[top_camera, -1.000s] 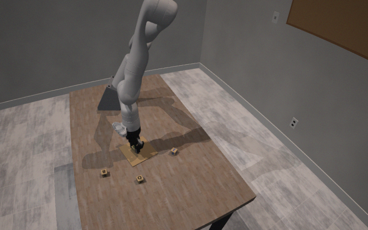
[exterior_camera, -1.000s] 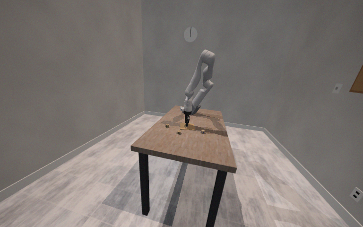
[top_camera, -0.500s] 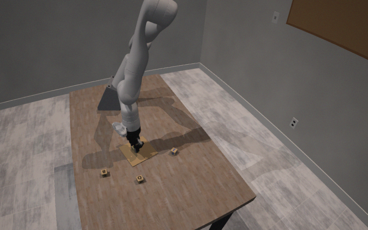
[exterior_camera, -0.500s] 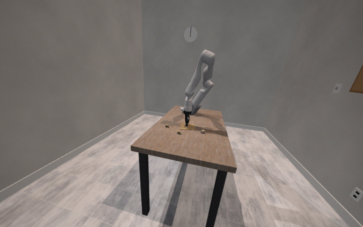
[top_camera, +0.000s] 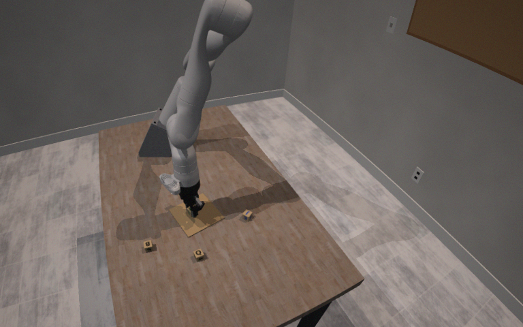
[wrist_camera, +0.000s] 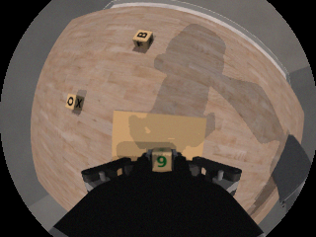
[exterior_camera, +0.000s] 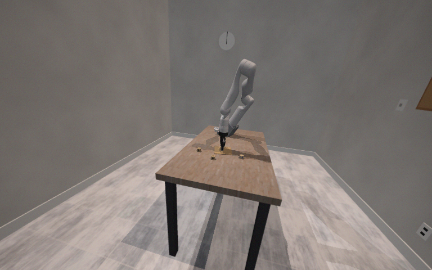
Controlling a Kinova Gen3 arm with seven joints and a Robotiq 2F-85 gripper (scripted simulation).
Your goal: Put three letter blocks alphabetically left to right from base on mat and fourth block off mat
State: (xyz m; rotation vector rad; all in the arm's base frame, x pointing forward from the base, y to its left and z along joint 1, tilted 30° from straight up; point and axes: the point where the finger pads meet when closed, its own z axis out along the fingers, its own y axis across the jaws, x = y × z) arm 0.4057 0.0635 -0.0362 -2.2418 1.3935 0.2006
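My hand is 10 mm to the right of the tan mat and 20 mm above it. From my hand the other things lie so: block (180 mm ahead, 10 mm below).
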